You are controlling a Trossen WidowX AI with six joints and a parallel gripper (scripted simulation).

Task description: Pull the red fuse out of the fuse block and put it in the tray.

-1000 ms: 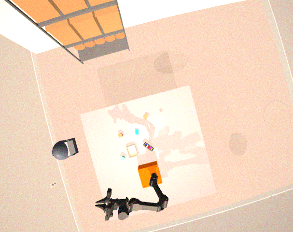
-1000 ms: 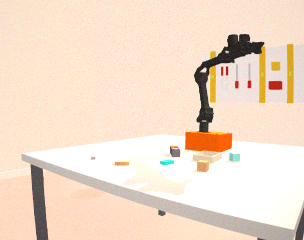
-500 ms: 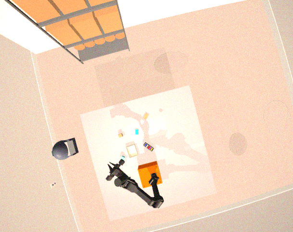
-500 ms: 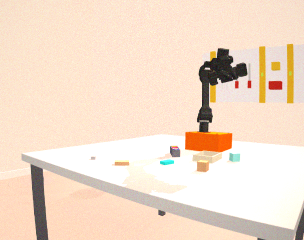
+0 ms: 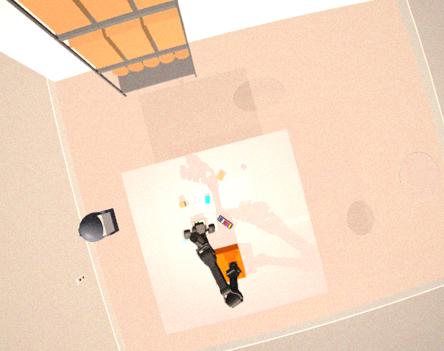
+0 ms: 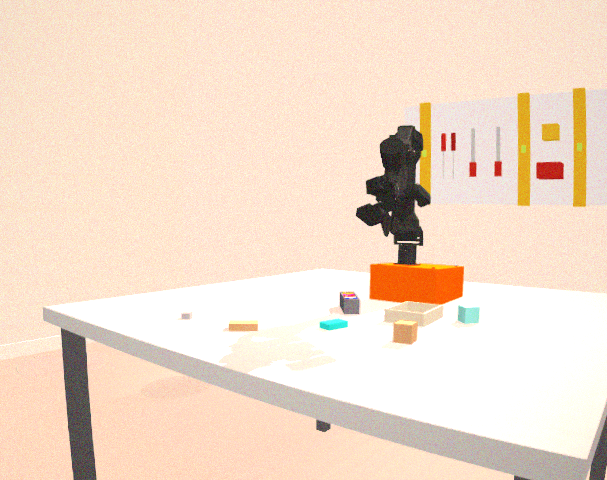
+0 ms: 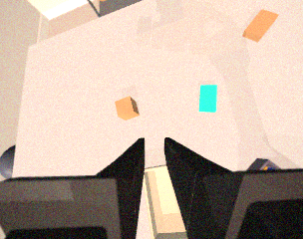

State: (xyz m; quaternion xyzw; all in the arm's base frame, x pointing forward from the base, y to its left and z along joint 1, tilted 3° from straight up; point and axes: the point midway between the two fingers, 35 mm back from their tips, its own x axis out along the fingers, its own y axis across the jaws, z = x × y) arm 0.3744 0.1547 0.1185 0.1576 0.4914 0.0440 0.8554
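Now: the cream tray 210 mm below my gripper tip, 100 mm behind it and 20 mm to the left of it. From my gripper tip the other things lie so: flat cyan block 200 mm below, 100 mm ahead, 80 mm to the right; teal block 190 mm below, 150 mm behind, 140 mm to the left; flat tan block 250 mm ahead, 220 mm to the right, 200 mm below.
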